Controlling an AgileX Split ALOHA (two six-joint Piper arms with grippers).
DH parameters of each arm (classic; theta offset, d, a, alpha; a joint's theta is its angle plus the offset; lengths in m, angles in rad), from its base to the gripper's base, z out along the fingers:
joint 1: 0 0.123 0 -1.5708
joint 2: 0.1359 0 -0.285 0
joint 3: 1.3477 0 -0.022 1.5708
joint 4: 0 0.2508 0 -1.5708
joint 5: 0 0 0.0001 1.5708
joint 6: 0 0.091 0 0
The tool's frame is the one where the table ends.
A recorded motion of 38 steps. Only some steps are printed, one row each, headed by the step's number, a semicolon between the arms.
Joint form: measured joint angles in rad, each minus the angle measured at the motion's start. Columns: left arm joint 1, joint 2, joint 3, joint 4, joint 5, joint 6; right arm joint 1, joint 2, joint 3, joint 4, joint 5, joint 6.
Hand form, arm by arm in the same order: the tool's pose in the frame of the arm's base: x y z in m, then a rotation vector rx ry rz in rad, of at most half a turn. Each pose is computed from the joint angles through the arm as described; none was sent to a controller.
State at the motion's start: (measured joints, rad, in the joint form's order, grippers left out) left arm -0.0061 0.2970 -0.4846 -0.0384 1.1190 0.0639; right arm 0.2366 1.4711 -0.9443 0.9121 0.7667 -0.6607
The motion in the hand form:
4: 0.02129 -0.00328 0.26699 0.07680 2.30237 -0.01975; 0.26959 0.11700 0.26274 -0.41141 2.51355 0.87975
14: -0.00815 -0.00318 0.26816 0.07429 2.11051 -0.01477; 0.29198 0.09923 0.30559 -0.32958 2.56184 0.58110
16: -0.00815 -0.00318 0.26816 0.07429 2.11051 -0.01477; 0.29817 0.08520 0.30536 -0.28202 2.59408 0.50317
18: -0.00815 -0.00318 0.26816 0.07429 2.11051 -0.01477; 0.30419 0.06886 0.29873 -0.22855 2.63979 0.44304
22: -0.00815 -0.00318 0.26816 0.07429 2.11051 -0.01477; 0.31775 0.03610 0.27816 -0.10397 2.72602 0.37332
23: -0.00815 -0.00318 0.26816 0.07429 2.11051 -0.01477; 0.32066 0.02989 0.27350 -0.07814 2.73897 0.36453
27: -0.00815 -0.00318 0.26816 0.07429 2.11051 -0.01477; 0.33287 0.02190 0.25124 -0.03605 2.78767 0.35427
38: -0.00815 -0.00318 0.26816 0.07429 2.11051 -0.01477; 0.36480 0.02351 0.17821 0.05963 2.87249 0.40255
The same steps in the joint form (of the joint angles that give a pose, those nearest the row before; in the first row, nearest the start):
4: 0.0001 -0.1106 0.0000 -0.0001 0.0000 -0.0018; 0.0000 0.0000 -0.0227 -0.0298 0.0351 0.0491
14: -0.0001 -0.3094 -0.0017 -0.0009 0.0085 -0.0029; -0.0148 0.0040 -0.2356 -0.4218 0.0956 0.3991
16: -0.0001 -0.3094 -0.0017 -0.0009 0.0085 -0.0029; -0.0506 0.0154 -0.2568 -0.4939 0.1168 0.4432
18: -0.0001 -0.3094 -0.0017 -0.0009 0.0085 -0.0029; -0.0974 0.0348 -0.2616 -0.5405 0.1380 0.4634
22: -0.0001 -0.3094 -0.0017 -0.0009 0.0085 -0.0029; -0.1971 0.0954 -0.2624 -0.5832 0.1591 0.4747
23: -0.0001 -0.3094 -0.0017 -0.0009 0.0085 -0.0029; -0.2159 0.1098 -0.2625 -0.5869 0.1580 0.4747
27: -0.0001 -0.3094 -0.0017 -0.0009 0.0085 -0.0029; -0.2387 0.1801 -0.2634 -0.5910 0.1380 0.4727
38: -0.0001 -0.3094 -0.0017 -0.0009 0.0085 -0.0029; -0.2387 0.4006 -0.2646 -0.5240 0.0145 0.4521

